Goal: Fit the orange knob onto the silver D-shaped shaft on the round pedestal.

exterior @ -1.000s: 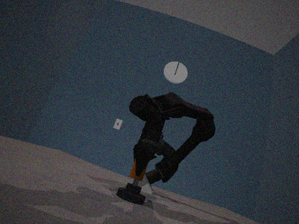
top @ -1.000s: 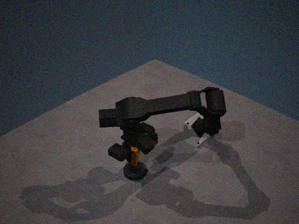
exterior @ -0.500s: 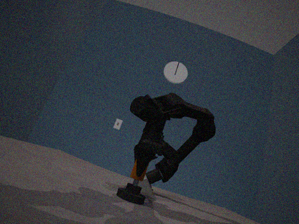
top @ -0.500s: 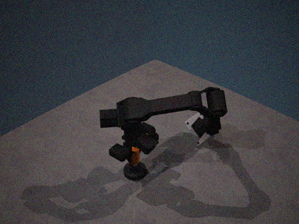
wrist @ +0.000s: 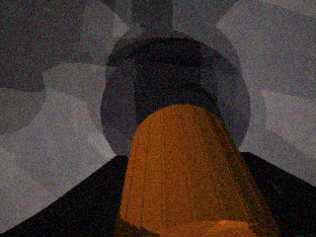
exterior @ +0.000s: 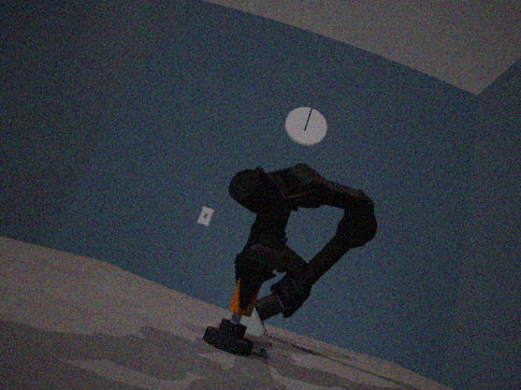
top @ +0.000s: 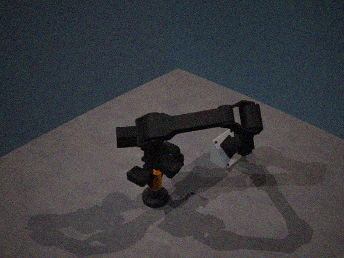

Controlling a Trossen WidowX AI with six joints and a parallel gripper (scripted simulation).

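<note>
Right now my gripper tip is 3 cm below the orange knob. From my gripper tip the other things lie so: round pedestal: 4 cm below.
</note>
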